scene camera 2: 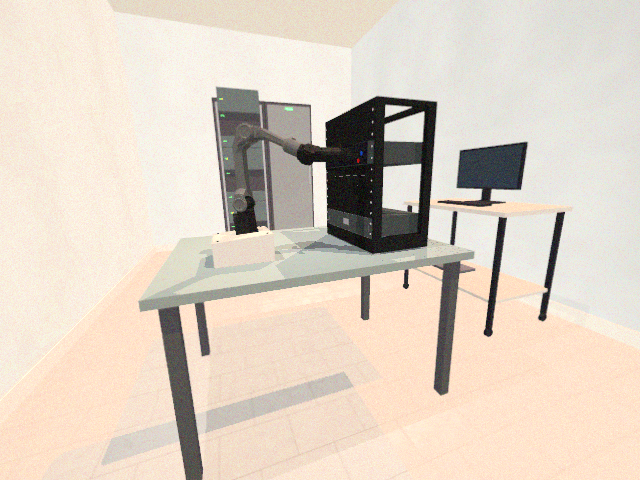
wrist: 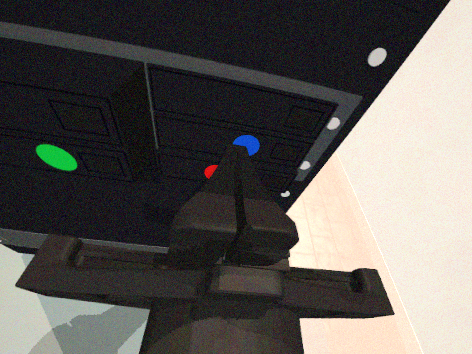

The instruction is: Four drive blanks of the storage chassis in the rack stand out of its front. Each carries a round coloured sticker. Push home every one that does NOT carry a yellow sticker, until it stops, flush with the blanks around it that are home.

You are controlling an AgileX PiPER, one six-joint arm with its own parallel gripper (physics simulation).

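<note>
The chassis point(scene camera 2: 403, 153) point(wrist: 200, 61) sits high in the black rack point(scene camera 2: 430, 175). My gripper point(scene camera 2: 353, 153) point(wrist: 234, 155) is shut and empty, its tips at the lower edge of the blue sticker point(scene camera 2: 361, 153) point(wrist: 247, 142). In the wrist view the blue-stickered blank looks level or nearly level with the blank above it. The red sticker point(scene camera 2: 358, 160) point(wrist: 211, 171), one row lower, is partly hidden by the fingers; its blank's depth is hard to tell. Left of them, the green-stickered blank point(wrist: 56, 157) and the blank above it point(wrist: 80, 118) stand out. No yellow sticker shows.
White round screw heads point(wrist: 377, 57) run along the rack's edge. A lower grey unit point(scene camera 2: 403, 223) sits in the rack on the table point(scene camera 2: 320, 268). A side desk point(scene camera 2: 516, 208) with a monitor point(scene camera 2: 491, 167) stands to the right, and server cabinets point(scene camera 2: 289, 155) stand behind.
</note>
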